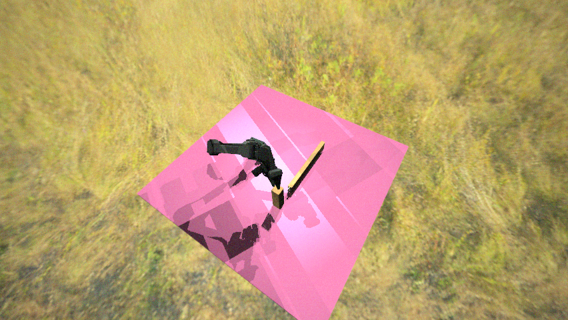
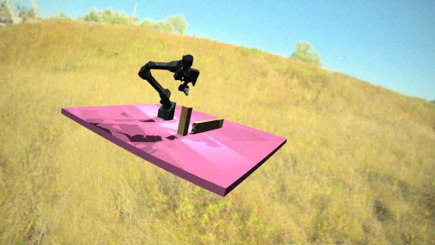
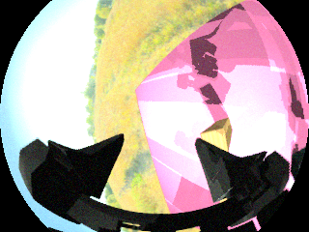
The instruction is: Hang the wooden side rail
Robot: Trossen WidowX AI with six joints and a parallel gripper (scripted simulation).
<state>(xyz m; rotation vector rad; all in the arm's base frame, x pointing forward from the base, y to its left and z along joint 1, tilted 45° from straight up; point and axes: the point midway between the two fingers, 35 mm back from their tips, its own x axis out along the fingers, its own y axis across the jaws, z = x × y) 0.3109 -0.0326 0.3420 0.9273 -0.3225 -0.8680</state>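
My gripper tip is now 20 mm past the headboard post, 50 mm to the right of it and 200 mm above it.
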